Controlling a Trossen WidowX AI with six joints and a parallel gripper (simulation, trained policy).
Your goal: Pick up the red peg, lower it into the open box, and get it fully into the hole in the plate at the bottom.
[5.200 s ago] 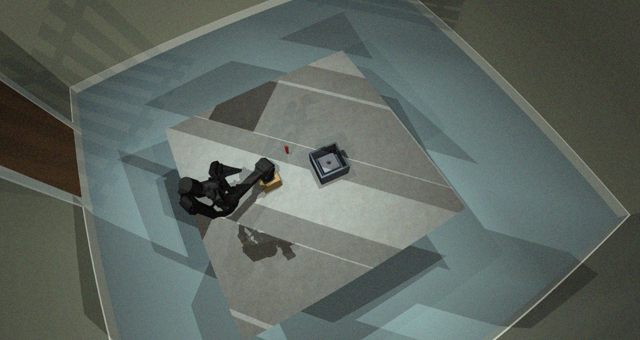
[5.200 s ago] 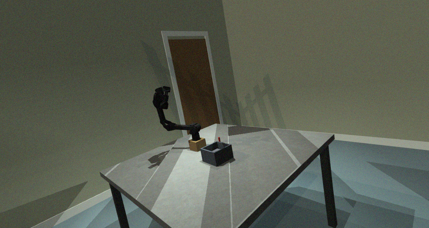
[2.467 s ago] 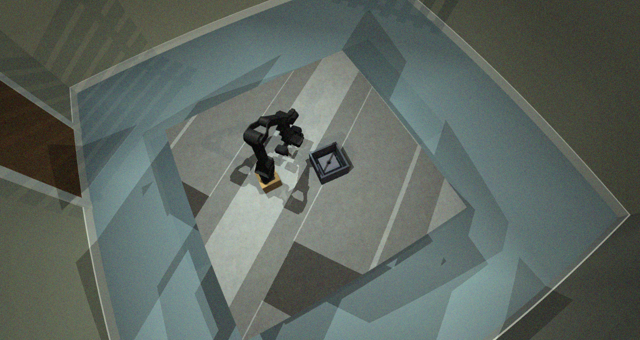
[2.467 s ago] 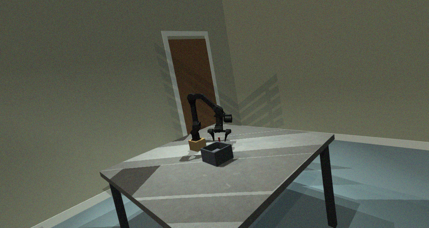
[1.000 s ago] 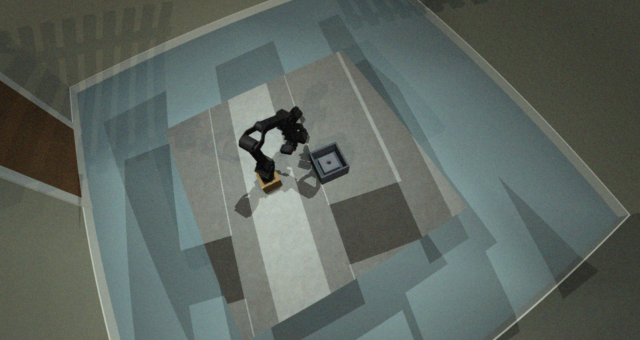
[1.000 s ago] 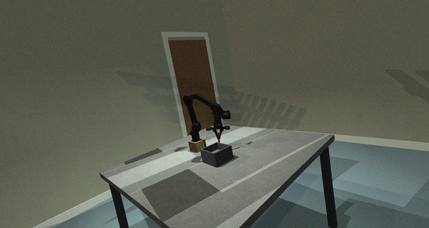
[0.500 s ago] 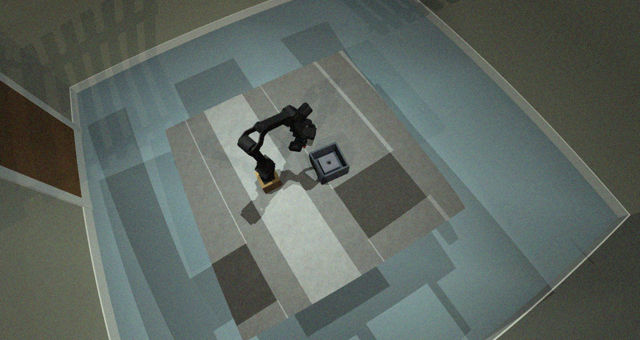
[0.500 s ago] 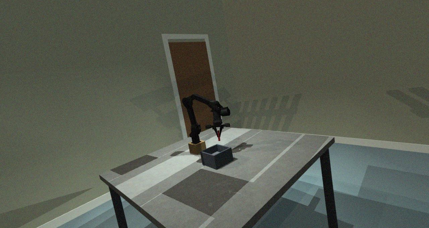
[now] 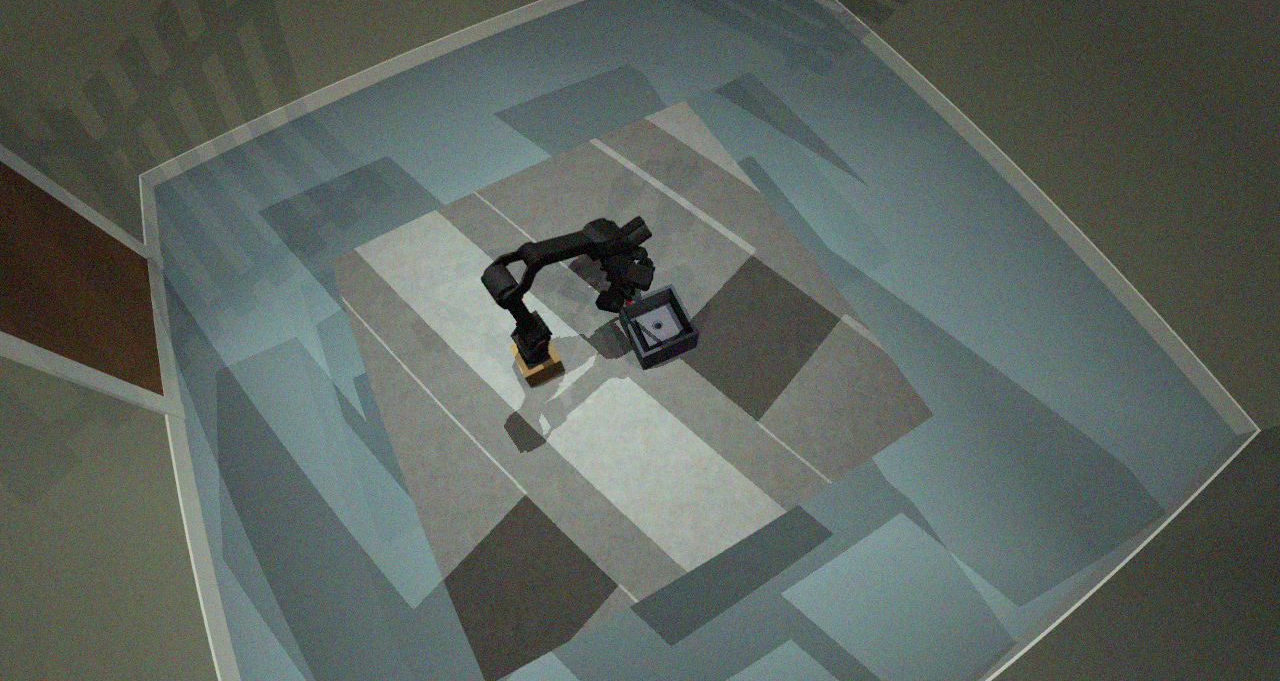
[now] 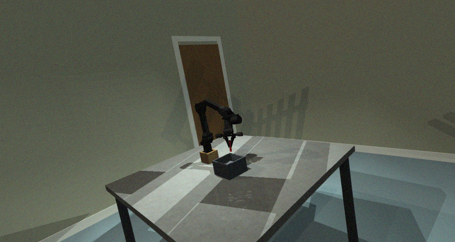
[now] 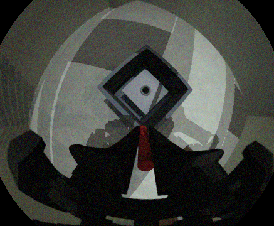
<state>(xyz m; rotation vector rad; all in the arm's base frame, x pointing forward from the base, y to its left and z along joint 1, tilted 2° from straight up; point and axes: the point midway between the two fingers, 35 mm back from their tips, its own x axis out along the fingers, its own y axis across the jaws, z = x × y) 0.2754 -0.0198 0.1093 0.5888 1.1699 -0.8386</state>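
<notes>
The light plate lies 4 cm ahead of my gripper tip, 7 cm to the right of it and 10 cm below it. Also, from my gripper tip: red peg (1 cm behind, 1 cm to the left, 1 cm above); then dark box (4 cm ahead, 7 cm to the right, 12 cm below).
</notes>
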